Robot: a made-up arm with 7 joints. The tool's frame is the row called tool. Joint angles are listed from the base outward. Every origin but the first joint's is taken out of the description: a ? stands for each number. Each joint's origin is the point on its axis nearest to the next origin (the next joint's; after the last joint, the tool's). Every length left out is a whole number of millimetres.
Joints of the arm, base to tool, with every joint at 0 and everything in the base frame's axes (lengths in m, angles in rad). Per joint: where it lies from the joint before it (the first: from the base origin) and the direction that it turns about. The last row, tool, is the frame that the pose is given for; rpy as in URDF.
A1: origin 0 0 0.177 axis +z
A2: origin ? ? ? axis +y
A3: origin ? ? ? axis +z
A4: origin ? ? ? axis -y
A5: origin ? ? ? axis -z
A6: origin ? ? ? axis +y
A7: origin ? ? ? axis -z
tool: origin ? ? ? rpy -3.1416 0 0
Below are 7 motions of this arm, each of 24 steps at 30 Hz.
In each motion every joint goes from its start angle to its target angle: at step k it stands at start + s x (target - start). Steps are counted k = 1, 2, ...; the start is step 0. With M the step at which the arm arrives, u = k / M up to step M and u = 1 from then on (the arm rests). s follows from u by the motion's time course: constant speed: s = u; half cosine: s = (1 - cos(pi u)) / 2; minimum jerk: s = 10 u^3 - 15 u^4 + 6 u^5.
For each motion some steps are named. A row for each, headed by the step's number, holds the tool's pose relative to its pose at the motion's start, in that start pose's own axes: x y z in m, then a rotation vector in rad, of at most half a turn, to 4 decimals.
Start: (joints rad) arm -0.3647 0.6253 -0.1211 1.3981 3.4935 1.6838 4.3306
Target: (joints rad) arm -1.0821 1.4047 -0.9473 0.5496 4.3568 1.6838 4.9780
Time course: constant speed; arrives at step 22
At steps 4, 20, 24:
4: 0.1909 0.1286 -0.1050 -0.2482 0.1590 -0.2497
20: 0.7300 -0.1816 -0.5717 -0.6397 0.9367 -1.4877
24: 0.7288 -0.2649 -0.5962 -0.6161 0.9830 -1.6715

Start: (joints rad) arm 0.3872 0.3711 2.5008 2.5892 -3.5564 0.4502 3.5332
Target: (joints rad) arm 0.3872 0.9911 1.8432 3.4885 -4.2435 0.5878 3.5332
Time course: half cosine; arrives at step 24
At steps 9, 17, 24:
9: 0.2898 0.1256 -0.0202 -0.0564 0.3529 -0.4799
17: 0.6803 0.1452 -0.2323 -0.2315 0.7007 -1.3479
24: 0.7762 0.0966 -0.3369 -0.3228 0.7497 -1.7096

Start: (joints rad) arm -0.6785 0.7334 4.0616 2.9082 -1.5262 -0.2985 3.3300
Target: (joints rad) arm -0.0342 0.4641 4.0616 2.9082 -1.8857 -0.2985 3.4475
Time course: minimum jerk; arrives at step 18
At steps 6, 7, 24:
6: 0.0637 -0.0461 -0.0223 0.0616 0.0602 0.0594
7: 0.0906 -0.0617 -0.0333 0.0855 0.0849 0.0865
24: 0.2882 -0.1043 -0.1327 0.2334 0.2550 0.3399

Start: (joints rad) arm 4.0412 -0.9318 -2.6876 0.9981 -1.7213 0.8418 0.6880
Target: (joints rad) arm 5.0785 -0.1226 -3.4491 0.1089 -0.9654 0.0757 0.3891
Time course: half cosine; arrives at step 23
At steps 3, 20, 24:
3: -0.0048 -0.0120 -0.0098 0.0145 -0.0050 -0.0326
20: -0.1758 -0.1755 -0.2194 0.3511 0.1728 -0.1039
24: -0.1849 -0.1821 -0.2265 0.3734 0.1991 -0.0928

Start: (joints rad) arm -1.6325 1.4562 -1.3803 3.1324 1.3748 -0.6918 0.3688
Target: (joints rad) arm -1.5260 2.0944 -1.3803 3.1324 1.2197 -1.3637 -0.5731
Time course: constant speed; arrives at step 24
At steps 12, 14, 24:
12: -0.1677 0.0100 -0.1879 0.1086 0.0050 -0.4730
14: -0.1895 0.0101 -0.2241 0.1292 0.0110 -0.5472
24: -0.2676 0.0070 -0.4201 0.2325 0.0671 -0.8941

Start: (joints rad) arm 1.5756 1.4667 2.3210 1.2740 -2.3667 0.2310 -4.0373
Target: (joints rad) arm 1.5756 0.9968 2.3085 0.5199 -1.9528 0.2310 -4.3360
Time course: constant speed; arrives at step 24
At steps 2, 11, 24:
2: -0.0441 -0.0145 0.0048 0.0003 -0.0900 -0.0336
11: -0.2399 -0.0466 -0.0153 -0.0302 -0.4961 -0.1864
24: -0.4619 -0.0129 -0.1487 -0.1661 -1.0774 -0.4053

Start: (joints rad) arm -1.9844 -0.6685 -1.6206 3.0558 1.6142 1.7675 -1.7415
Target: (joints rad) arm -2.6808 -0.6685 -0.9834 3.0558 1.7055 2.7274 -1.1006
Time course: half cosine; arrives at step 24
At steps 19, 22, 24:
19: 0.3003 -0.1186 0.1029 0.9518 -0.2095 0.1321
22: 0.3210 -0.1355 0.1147 1.0423 -0.2771 0.1400
24: 0.3249 -0.1388 0.1170 1.0599 -0.2913 0.1414

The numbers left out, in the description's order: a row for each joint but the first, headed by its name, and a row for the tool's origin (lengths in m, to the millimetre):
A2: 0 0 0
A3: 0 0 0.377
A4: 0.07 0 0
A5: 0.09 0 -0.398
A6: 0 0 0
A7: 0.071 0 -0.091
tool: 0 0 0

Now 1 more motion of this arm.
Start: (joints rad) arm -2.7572 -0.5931 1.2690 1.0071 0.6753 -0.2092 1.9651
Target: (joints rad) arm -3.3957 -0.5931 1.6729 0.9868 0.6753 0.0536 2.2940
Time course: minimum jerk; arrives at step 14
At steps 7, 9, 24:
7: 0.0879 0.0346 0.0778 -0.1258 0.2576 0.1429
9: 0.1414 0.0503 0.1096 -0.1782 0.3976 0.2344
24: 0.1974 0.0648 0.1340 -0.2211 0.5375 0.3348

